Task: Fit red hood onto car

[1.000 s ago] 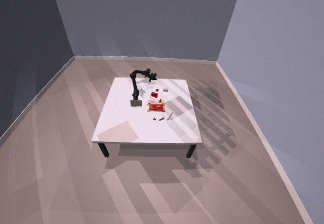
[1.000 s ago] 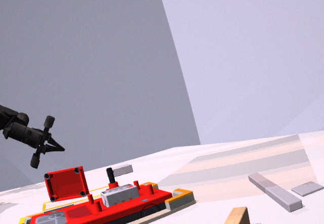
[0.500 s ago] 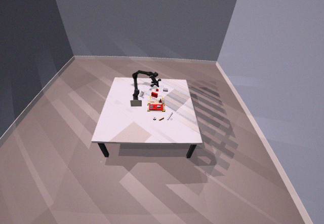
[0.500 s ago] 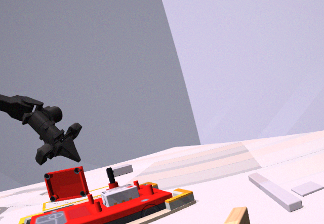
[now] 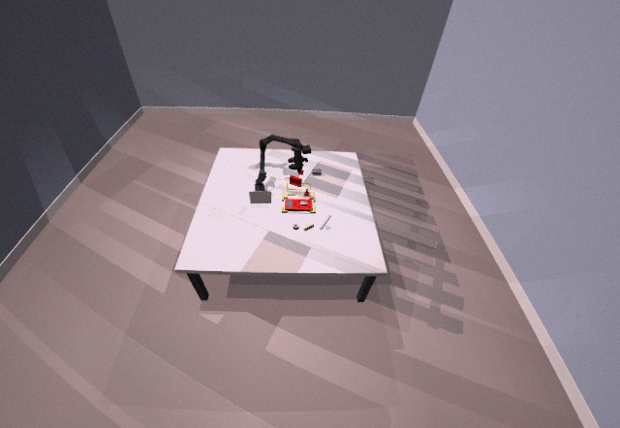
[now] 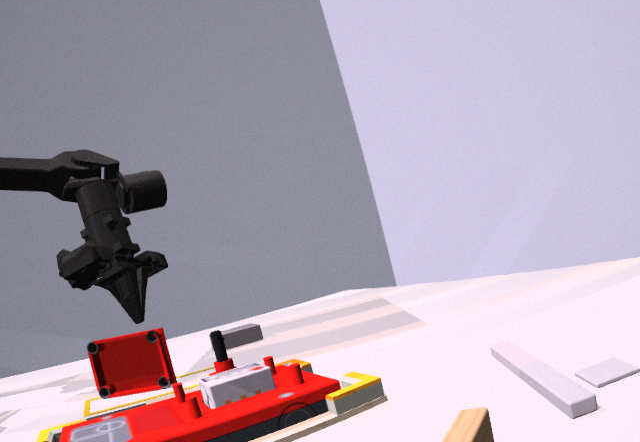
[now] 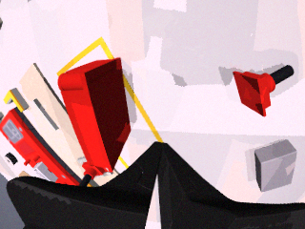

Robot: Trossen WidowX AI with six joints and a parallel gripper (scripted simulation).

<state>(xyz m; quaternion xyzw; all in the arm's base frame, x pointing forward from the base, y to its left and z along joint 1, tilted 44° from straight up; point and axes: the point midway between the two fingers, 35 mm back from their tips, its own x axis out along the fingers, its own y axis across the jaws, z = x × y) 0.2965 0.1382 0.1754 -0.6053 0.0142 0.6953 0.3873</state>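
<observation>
My gripper tip is 30 mm past the red hood, 50 mm to the left of it and 40 mm above it. Also, from my gripper tip: yellow-cornered jig: 10 mm ahead, 270 mm to the right, 70 mm below; then grey engine block: 40 mm ahead, 300 mm to the right, 50 mm below; then long grey bar: 200 mm ahead, 450 mm to the right, 70 mm below.
</observation>
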